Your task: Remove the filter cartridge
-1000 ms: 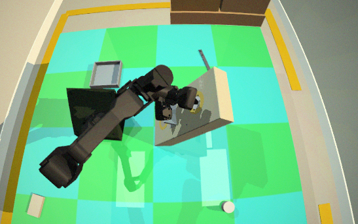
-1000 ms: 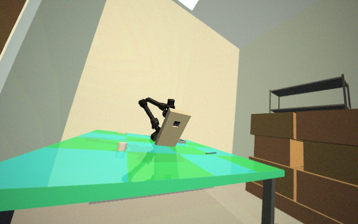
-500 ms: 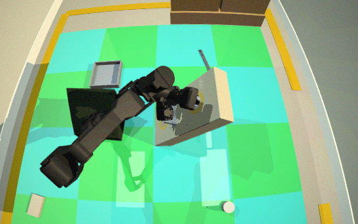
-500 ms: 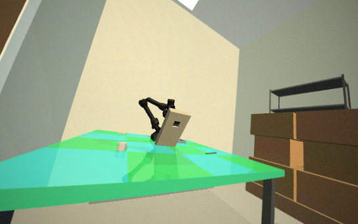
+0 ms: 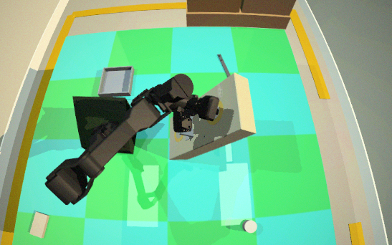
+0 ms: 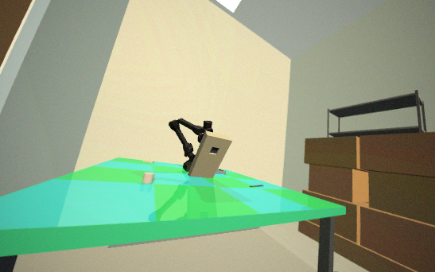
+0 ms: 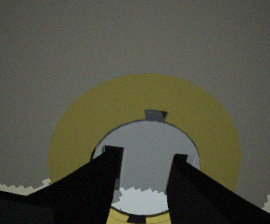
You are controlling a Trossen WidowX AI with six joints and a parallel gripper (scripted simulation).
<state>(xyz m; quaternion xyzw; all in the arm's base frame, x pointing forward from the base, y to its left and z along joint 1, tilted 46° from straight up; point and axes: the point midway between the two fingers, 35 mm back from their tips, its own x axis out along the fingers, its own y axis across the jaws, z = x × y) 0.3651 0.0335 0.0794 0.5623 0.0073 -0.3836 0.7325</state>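
Right now the round filter cartridge is 1 cm ahead of my gripper tip and 1 cm below it. From my gripper tip the other things lie so: grey tray: 40 cm behind, 32 cm to the left, 22 cm below; pale block: 73 cm behind, 30 cm to the right, 22 cm below; grey service panel: 4 cm behind, 8 cm below.
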